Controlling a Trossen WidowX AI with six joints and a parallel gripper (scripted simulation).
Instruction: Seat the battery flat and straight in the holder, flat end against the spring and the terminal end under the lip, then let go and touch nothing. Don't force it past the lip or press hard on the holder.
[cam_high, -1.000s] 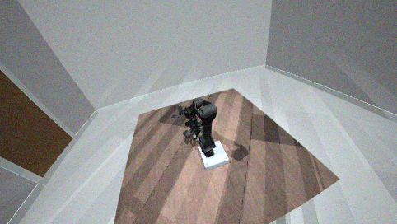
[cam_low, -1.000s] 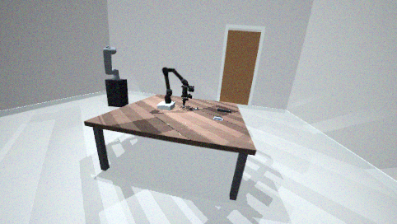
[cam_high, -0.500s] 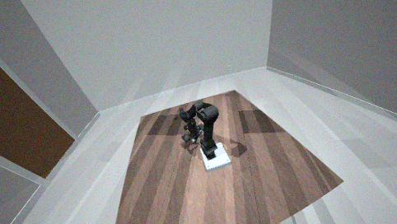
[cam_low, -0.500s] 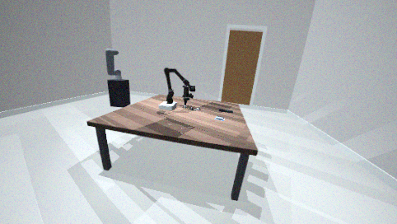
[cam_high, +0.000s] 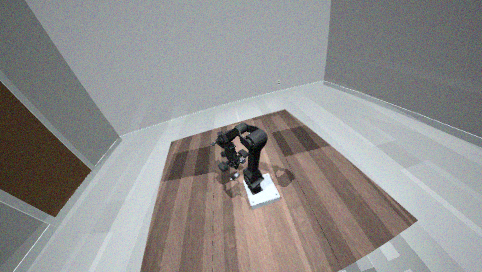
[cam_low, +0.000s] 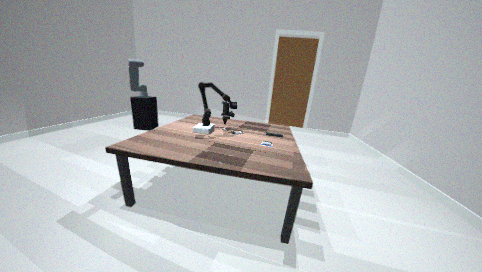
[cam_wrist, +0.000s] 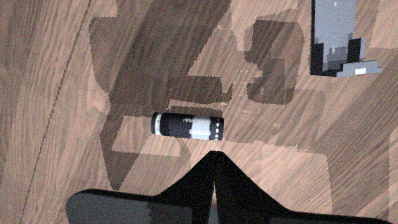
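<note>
Now: the battery 5 cm below my gripper tip, 3 cm to the left of it and 1 cm behind it.
</note>
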